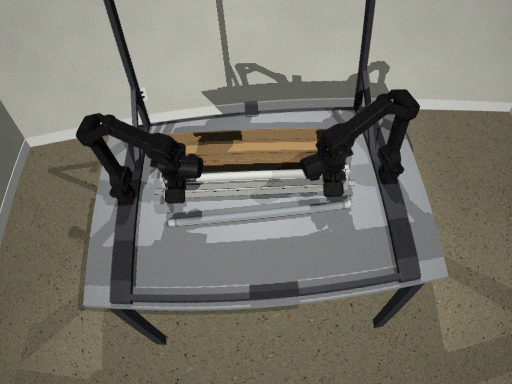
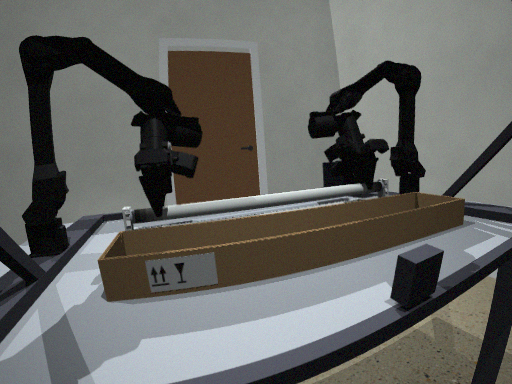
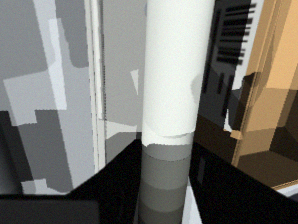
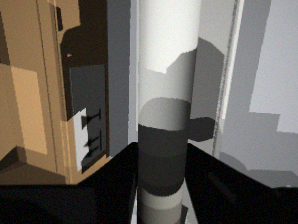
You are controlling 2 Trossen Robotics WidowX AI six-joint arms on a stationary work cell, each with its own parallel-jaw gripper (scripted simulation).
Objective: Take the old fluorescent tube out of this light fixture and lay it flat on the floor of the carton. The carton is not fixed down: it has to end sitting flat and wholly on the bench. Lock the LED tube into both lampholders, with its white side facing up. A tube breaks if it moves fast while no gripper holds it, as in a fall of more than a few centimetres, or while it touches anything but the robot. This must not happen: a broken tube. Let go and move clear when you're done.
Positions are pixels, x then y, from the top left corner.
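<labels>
I can see a carton in image 1 (283,148), and it is there in image 3 (240,47) as well. Image 2 and image 4 show the carton too, and on it (image 2: 388,199) and (image 4: 72,122) are the same spot.
</labels>
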